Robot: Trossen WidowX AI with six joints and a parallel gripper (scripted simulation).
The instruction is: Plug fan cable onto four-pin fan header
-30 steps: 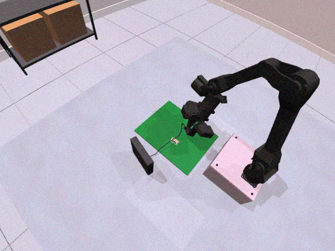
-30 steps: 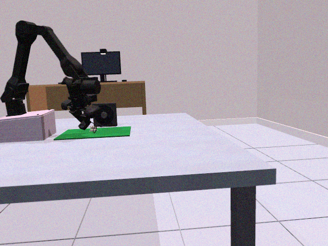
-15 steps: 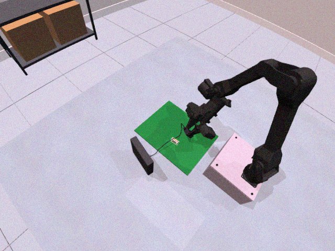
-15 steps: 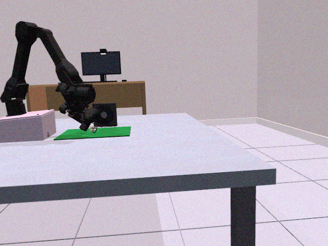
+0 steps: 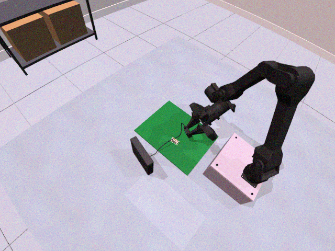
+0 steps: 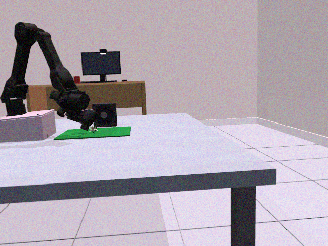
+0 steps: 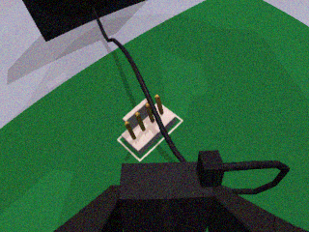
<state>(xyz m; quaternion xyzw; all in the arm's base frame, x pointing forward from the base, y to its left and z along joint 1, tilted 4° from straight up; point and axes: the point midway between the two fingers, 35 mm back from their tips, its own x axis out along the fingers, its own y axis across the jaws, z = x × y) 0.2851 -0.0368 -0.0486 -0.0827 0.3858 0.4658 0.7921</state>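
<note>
The green board lies 4 cm ahead of my gripper tip, 1 cm to the left of it and 6 cm below it. Also, from my gripper tip: black fan: 5 cm ahead, 20 cm to the left, 2 cm above; black plug: 1 cm to the right, 1 cm below.
</note>
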